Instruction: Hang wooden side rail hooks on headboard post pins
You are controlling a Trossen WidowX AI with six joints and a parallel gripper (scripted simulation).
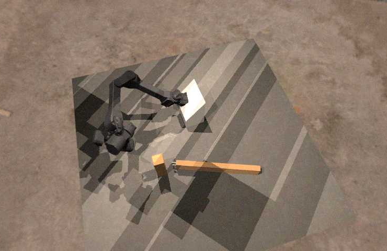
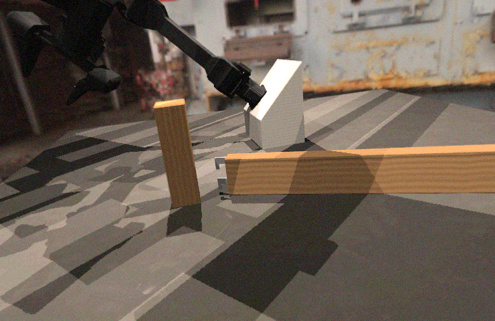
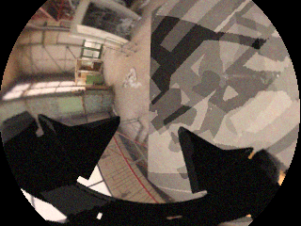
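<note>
The headboard post is 230 mm to the left of my gripper tip, 120 mm below it and 100 mm ahead of it.
</note>
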